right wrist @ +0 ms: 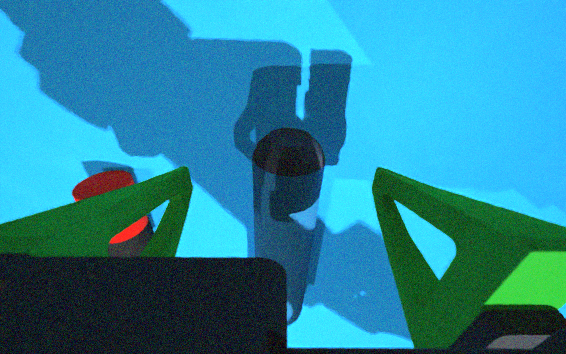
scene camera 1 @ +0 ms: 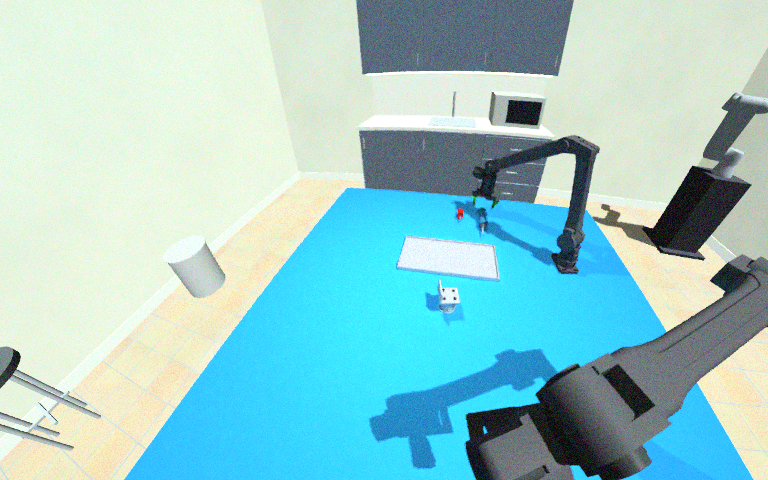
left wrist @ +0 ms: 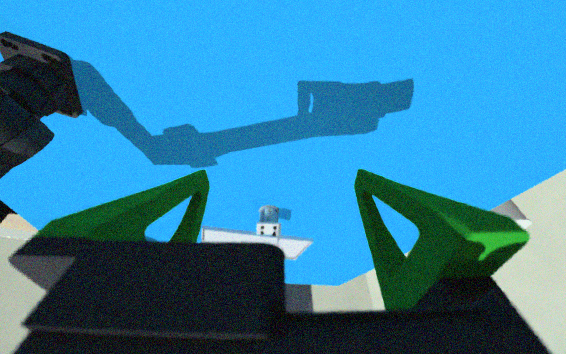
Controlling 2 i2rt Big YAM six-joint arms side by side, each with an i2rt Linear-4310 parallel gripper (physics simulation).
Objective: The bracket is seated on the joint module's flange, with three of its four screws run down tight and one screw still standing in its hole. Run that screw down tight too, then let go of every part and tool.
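Places are measured from the left arm's base along level axes (x ahead, y down, z left), in metres.
Pixels of known places: left gripper, between the fingertips: (left wrist: 281, 177); right gripper, between the fingertips: (right wrist: 282, 177) (scene camera 1: 482, 208); left arm's base, origin of its link: (left wrist: 47, 77); right arm's base, origin of its link: (scene camera 1: 563, 264).
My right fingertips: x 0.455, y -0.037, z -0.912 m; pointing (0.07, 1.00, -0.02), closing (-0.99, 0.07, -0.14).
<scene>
Ahead of a thing's pixels: the offset from my right fingertips to its top centre.
The white bracket (scene camera 1: 449, 295) (left wrist: 268, 230) sits on the round joint module @[dz +0.687, dx +0.046, dy -0.027 m] (scene camera 1: 446, 308) (left wrist: 269, 215). Four dark spots show on its face; which screw stands up is too small to tell. A blue-grey screwdriver-like tool @[dz +0.104, dx -0.013, dy -0.004 m] (scene camera 1: 482, 219) (right wrist: 287, 200) with a dark rounded end lies on the blue mat. My right gripper (scene camera 1: 484, 203) (right wrist: 282, 177) is open above it, the tool showing between the spread fingers but not gripped. My left gripper (left wrist: 281, 177) is open and empty, high up and away from the bracket; its fingertips do not show in the scene view.
A red tool @[dz +0.089, dx +0.108, dy +0.003 m] (scene camera 1: 459, 213) (right wrist: 105, 186) lies beside the blue-grey tool, partly hidden behind a finger in the right wrist view. A shallow white tray @[dz +0.423, dx +0.098, dy +0.021 m] (scene camera 1: 447, 258) (left wrist: 227, 235) lies between the tools and the bracket. A white cylinder (scene camera 1: 195, 267) stands left of the blue mat.
</scene>
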